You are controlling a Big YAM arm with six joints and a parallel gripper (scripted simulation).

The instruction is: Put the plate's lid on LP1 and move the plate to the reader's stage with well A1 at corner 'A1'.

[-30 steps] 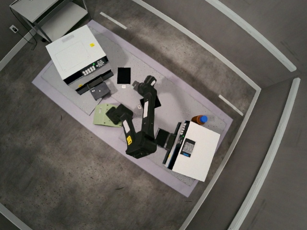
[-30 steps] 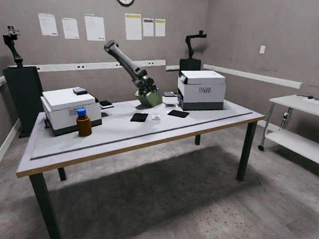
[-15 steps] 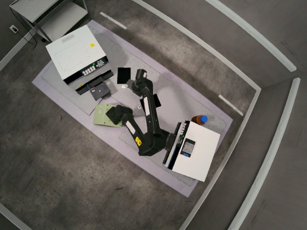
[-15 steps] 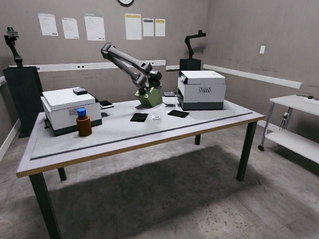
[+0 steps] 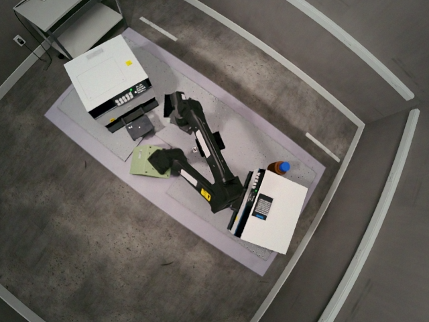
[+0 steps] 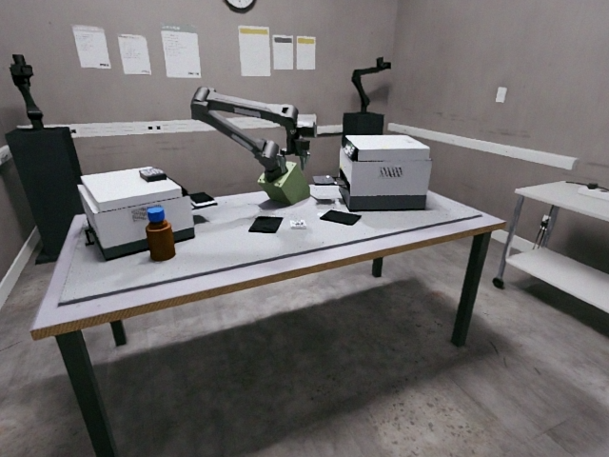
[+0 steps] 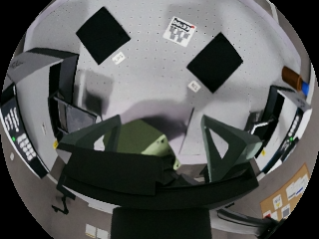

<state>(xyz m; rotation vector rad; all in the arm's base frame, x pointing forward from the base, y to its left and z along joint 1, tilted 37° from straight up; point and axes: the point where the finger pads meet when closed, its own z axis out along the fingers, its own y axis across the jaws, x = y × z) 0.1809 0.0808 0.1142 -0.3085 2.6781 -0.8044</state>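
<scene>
Now: the white well plate 41 cm to the right of my hand, 13 cm below it and 13 cm behind it. Round my hand: black pad: 21 cm below, 16 cm to the right, 7 cm ahead; white label: 22 cm below, 12 cm to the left, 4 cm ahead; brown capped bottle: 59 cm to the right, 20 cm ahead, 11 cm below.
</scene>
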